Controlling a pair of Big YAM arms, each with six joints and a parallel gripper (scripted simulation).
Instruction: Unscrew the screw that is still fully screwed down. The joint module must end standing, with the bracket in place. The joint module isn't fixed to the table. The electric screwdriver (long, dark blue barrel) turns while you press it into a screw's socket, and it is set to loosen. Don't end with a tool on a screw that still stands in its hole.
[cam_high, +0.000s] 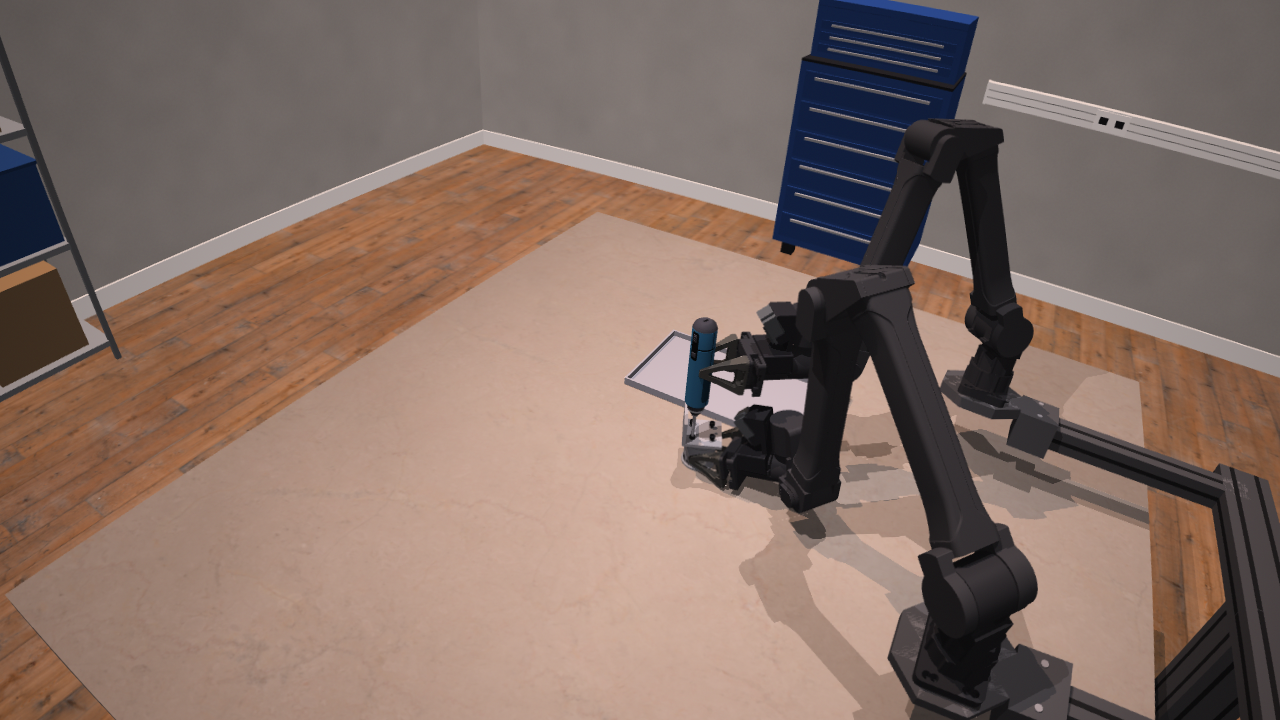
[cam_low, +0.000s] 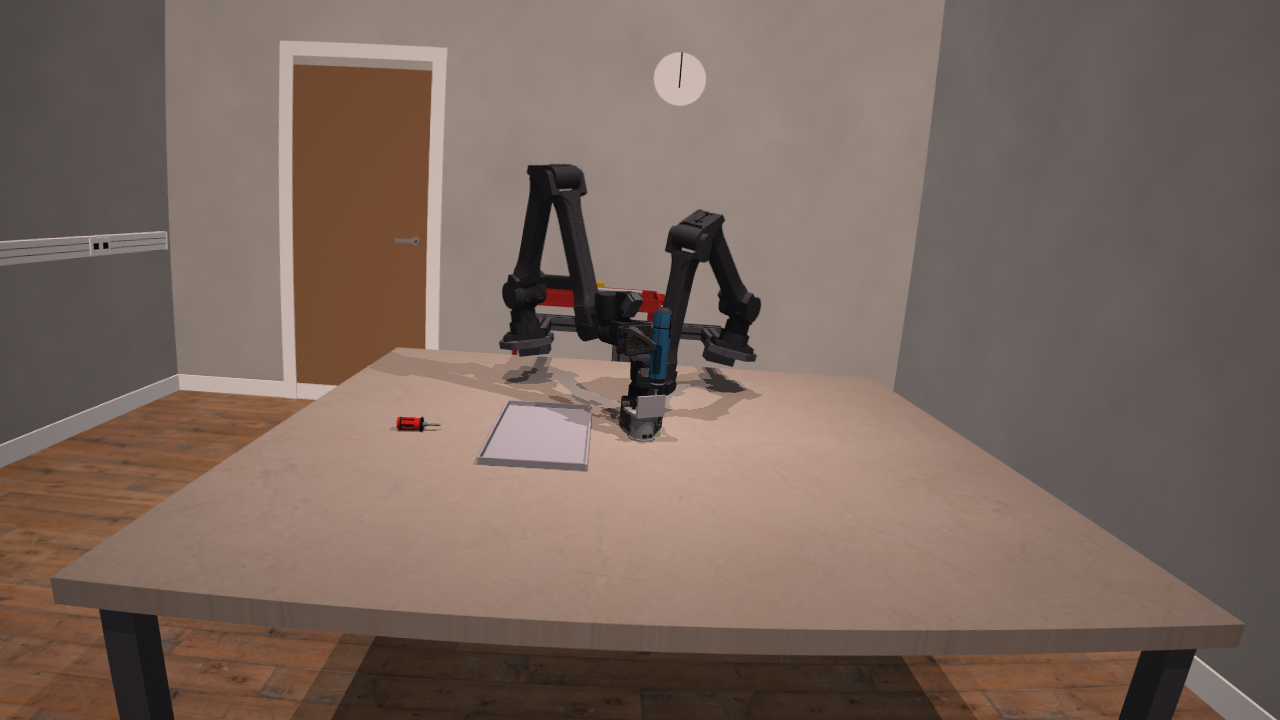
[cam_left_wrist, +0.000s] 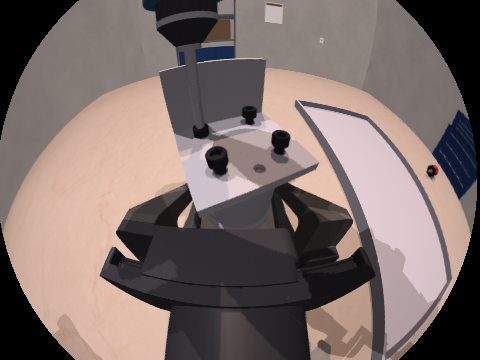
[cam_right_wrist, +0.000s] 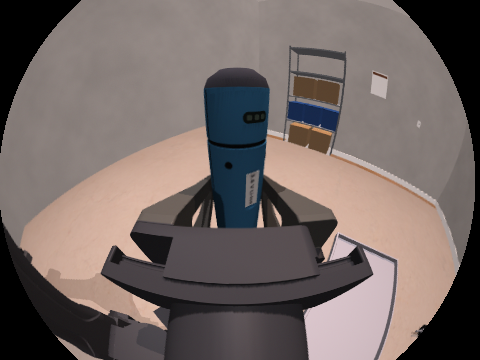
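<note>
My left gripper is now 1 cm below the joint module. The rest, counted from my left hand: flat grey tray 23 cm to the right, 2 cm below; red-handled screwdriver 51 cm to the right, 1 cm below; grey l-shaped bracket 5 cm above.
</note>
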